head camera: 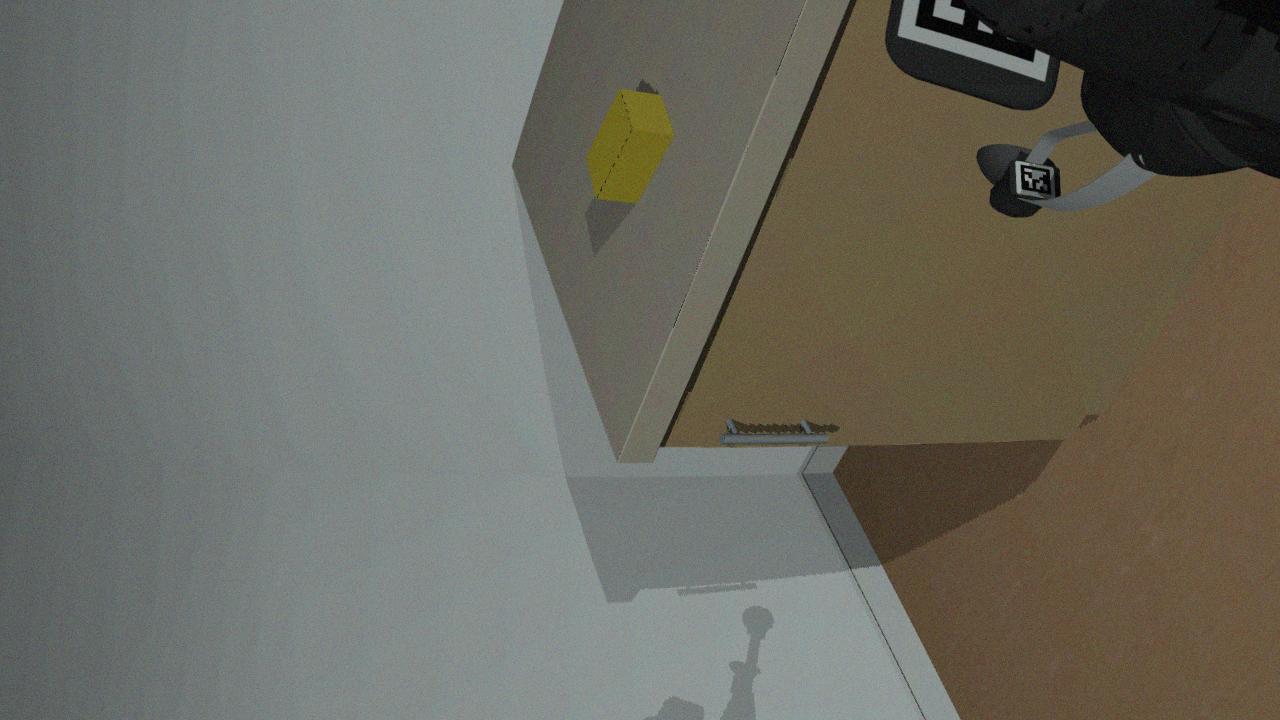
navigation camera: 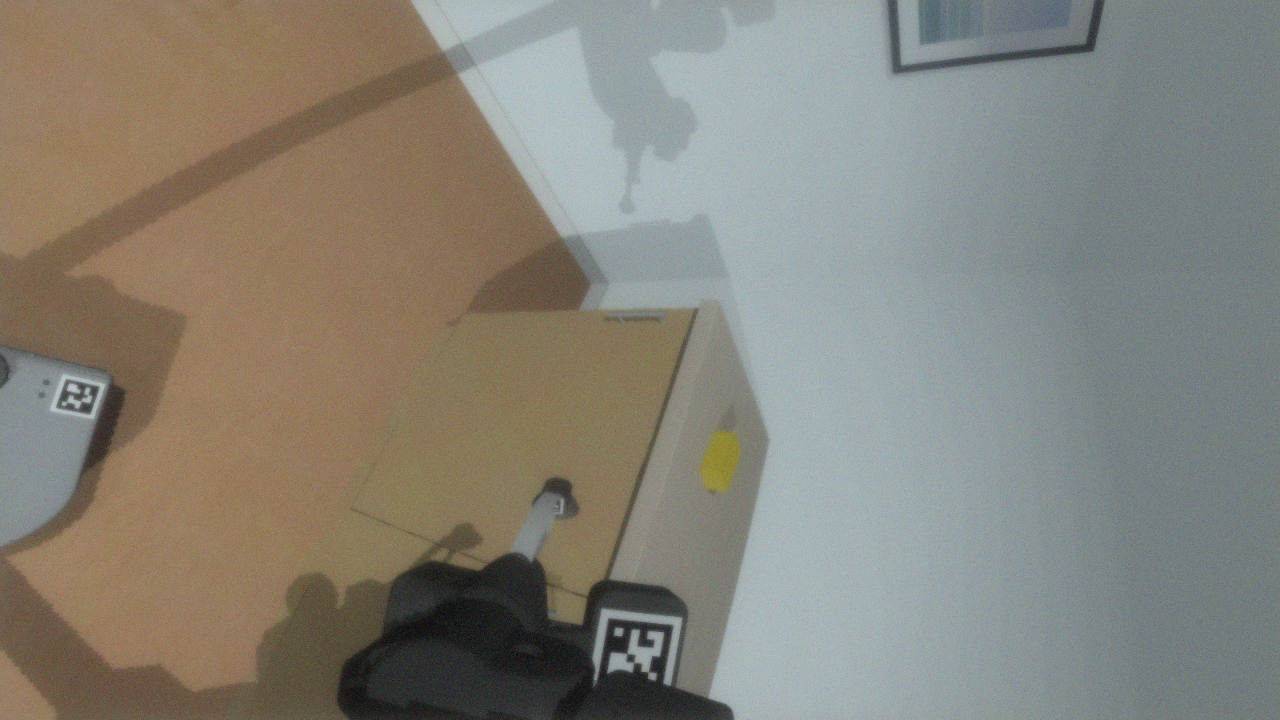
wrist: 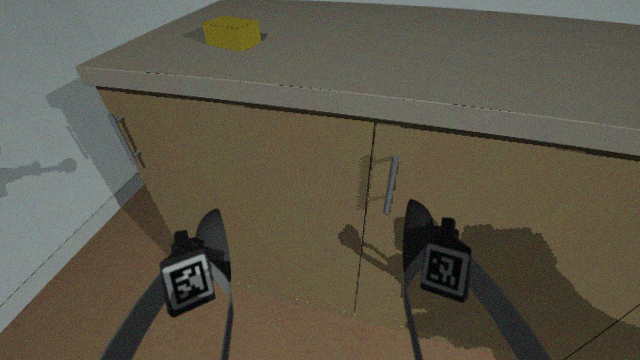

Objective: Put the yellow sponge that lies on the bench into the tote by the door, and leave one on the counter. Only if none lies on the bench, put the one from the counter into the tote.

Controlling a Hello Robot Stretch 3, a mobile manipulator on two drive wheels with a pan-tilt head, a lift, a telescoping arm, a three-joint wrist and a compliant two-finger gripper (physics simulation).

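Places are measured from the robot's base along level axes (x left, y back, z up), in millimetres.
Where they show: gripper, fingertip midpoint: (navigation camera: 547,562).
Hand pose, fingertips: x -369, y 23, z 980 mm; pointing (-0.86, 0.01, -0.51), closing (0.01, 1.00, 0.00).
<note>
After its pixels a point has its place.
A yellow sponge (head camera: 631,147) @(y -125, x -905, z 946 mm) (navigation camera: 720,461) @(y -125, x -905, z 945 mm) (wrist: 232,34) lies on the grey-brown top of a counter with cabinet doors (head camera: 662,259) (navigation camera: 684,537) (wrist: 400,60), near one end of it. My gripper (head camera: 1009,182) (navigation camera: 556,497) (wrist: 315,229) @(y 23, x -369, z 980 mm) is open, with nothing between its fingers. It hangs in front of the wooden cabinet doors, apart from the sponge; in the wrist view the sponge is at the upper left, beyond the fingertips. The bench and the tote do not show in these views.
Bar handles (head camera: 774,438) (navigation camera: 635,317) (wrist: 391,185) stick out from the cabinet doors. A pale wall (head camera: 268,358) @(y -628, x -1585, z 1258 mm) (navigation camera: 939,447) @(y -264, x -1463, z 1381 mm) runs behind the counter and past its end. A framed picture (navigation camera: 993,60) @(y -1096, x -972, z 1492 mm) hangs on the wall. Part of my base (navigation camera: 40,456) @(y 103, x -108, z 160 mm) shows over the brown floor (navigation camera: 295,295) @(y -328, x -486, z 0 mm).
</note>
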